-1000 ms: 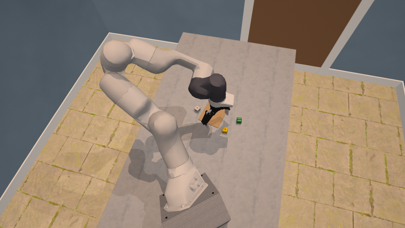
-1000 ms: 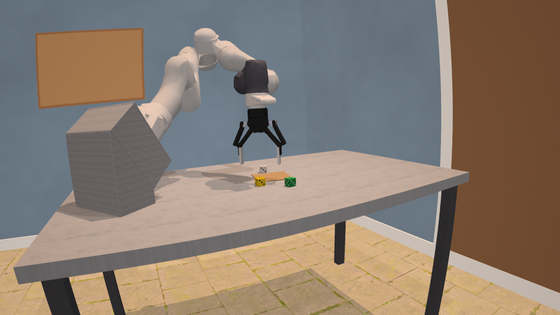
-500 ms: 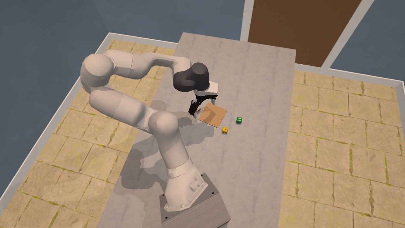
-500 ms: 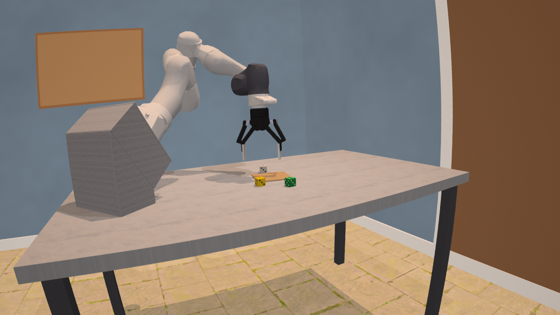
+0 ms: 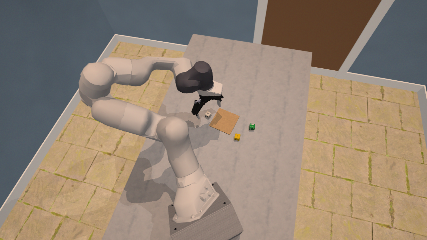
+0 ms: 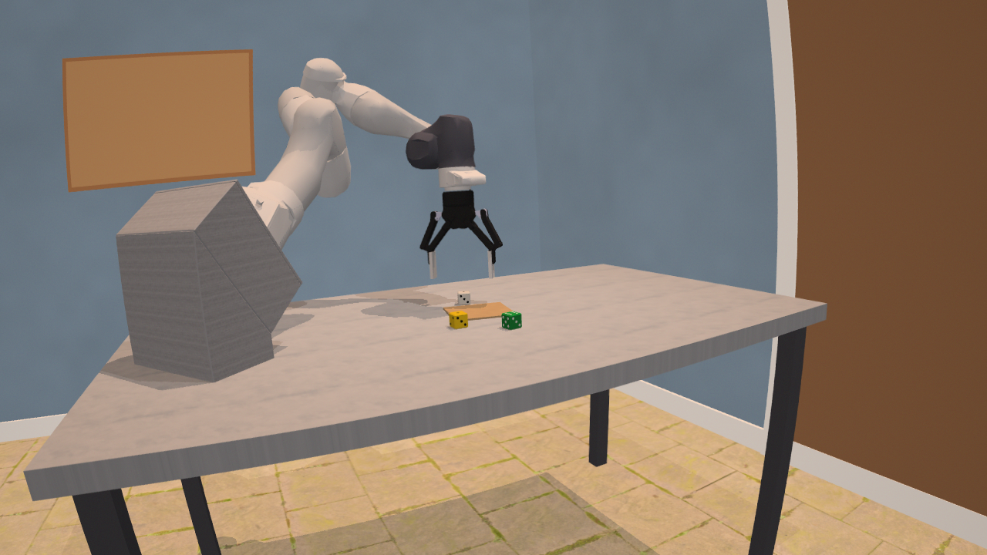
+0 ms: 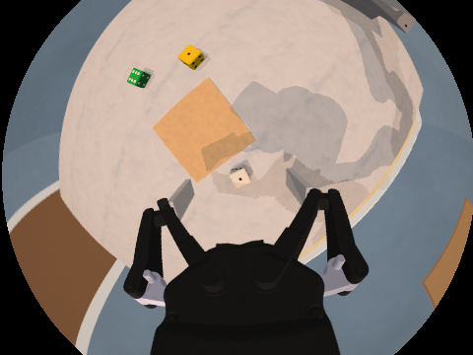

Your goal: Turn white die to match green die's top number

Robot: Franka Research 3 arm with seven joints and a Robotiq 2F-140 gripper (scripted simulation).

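Right now the white die is 6 cm below my hand and 1 cm to the left of it. Also, from my hand: mat (10 cm to the right, 7 cm below, 1 cm ahead); then yellow die (21 cm to the right, 6 cm below, 6 cm behind); then green die (26 cm to the right, 6 cm below, 4 cm ahead).
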